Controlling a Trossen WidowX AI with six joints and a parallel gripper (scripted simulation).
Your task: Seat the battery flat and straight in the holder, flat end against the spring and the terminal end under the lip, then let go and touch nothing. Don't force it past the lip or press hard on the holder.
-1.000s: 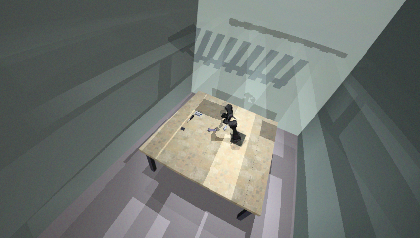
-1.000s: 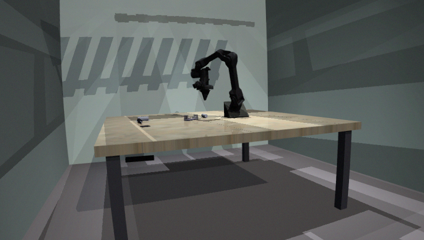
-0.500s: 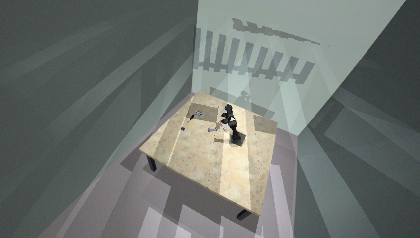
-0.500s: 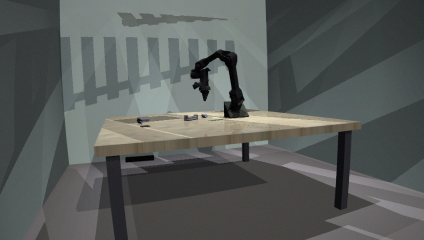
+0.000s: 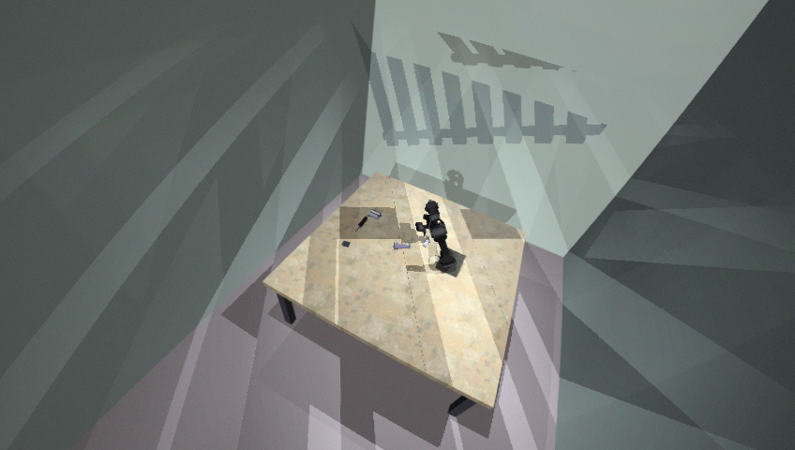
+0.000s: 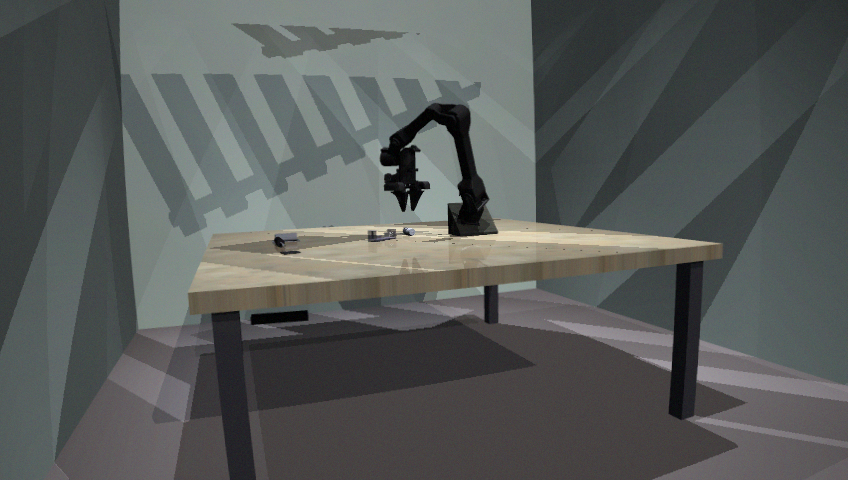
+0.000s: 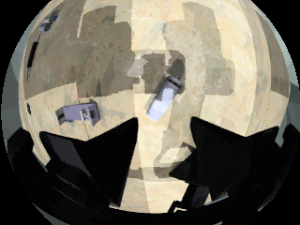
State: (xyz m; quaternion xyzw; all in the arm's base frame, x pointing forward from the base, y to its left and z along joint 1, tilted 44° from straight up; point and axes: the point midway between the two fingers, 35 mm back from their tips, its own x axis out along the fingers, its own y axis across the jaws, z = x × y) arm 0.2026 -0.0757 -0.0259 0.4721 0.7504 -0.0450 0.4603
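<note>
Now: the battery 7 cm below my gripper tip and 1 cm to the right of it. Round my gripper tip: small black block: 39 cm ahead, 34 cm to the left, 8 cm below; dark pen-like object: 43 cm ahead, 16 cm to the left, 7 cm below.
</note>
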